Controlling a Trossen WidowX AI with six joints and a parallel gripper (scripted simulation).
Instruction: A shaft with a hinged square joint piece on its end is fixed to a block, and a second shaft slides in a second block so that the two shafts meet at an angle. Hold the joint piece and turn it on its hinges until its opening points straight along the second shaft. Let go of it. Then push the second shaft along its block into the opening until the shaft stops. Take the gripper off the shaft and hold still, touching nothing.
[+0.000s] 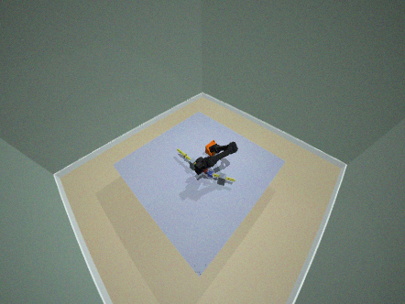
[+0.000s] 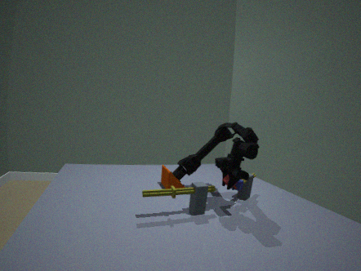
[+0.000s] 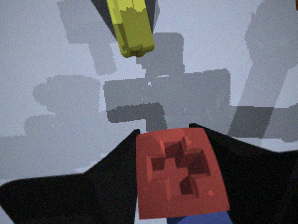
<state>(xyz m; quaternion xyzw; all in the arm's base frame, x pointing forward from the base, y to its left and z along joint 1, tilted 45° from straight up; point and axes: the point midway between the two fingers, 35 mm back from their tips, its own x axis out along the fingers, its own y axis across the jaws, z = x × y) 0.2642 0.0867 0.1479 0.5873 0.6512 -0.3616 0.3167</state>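
Now: the red square joint piece 20 mm to the left of my gripper tip and 30 mm above it.
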